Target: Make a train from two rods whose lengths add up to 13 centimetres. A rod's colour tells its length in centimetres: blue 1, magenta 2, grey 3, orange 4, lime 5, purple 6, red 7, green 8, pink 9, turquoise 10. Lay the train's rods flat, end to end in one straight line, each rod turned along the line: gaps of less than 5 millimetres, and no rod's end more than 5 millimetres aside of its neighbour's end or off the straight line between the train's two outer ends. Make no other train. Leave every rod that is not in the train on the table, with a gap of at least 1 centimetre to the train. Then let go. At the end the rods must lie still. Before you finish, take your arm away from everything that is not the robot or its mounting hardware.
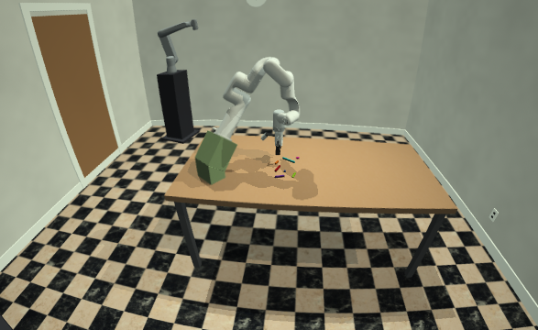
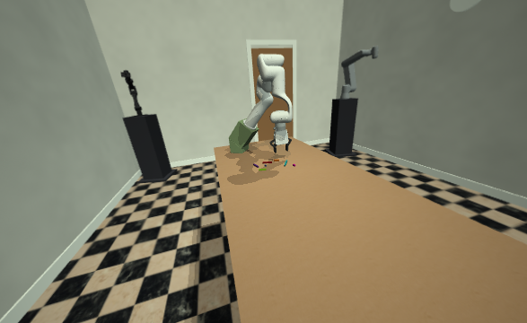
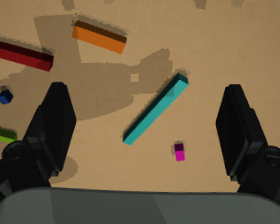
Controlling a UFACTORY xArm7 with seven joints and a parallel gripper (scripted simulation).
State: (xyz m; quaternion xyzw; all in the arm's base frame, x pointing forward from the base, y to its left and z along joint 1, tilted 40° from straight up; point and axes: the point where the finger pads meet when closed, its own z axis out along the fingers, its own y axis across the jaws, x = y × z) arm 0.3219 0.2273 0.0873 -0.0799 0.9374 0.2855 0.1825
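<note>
My hand is 80 mm short of the purple rod, 190 mm to the left of it and 70 mm above it. From my hand the other things lie so: red rod 30 mm ahead, 110 mm to the right, 70 mm below; then orange rod 40 mm to the right, 70 mm below; then turquoise rod 70 mm ahead, 20 mm to the left, 70 mm below.
</note>
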